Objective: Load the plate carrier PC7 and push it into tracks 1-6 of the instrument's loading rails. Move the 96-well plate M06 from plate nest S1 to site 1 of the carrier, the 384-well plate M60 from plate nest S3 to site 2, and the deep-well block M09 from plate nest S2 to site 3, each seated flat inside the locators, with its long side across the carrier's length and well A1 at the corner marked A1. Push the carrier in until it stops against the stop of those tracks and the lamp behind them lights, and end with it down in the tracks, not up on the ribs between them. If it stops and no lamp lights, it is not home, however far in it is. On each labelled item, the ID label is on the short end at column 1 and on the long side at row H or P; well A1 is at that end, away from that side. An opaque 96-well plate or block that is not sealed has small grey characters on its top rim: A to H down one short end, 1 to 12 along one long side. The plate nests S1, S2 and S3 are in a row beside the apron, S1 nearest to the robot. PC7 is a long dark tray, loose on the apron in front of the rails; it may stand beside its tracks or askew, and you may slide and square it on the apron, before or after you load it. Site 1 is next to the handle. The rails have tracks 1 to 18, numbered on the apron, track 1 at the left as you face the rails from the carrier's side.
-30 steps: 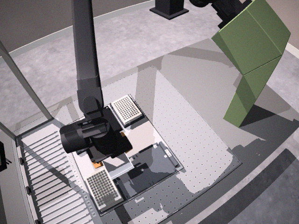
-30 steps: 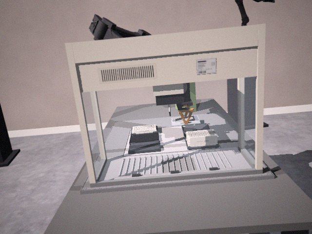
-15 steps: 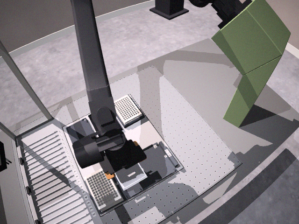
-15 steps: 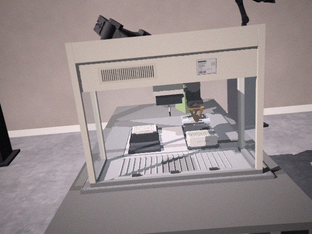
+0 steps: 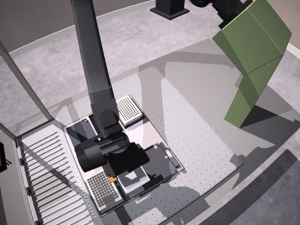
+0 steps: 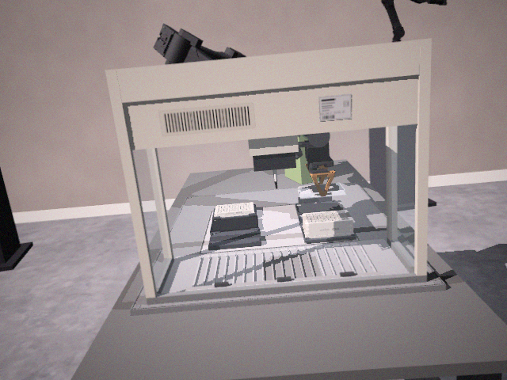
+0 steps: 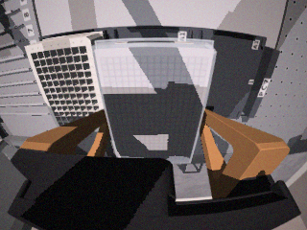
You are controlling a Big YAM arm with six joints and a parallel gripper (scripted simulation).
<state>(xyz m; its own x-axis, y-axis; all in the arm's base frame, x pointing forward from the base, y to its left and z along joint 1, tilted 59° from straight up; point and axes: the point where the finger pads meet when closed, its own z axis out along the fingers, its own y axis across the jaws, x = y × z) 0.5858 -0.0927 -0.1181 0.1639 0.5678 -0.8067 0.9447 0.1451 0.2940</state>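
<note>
Right now my hand is 8 cm above the dark carrier PC7. Round my hand: nest S2 (6 cm behind, 26 cm to the right, 9 cm below); then dark nest S1 (17 cm behind, 24 cm to the right, 9 cm below); then dark nest S3 (5 cm ahead, 27 cm to the right, 9 cm below).
</note>
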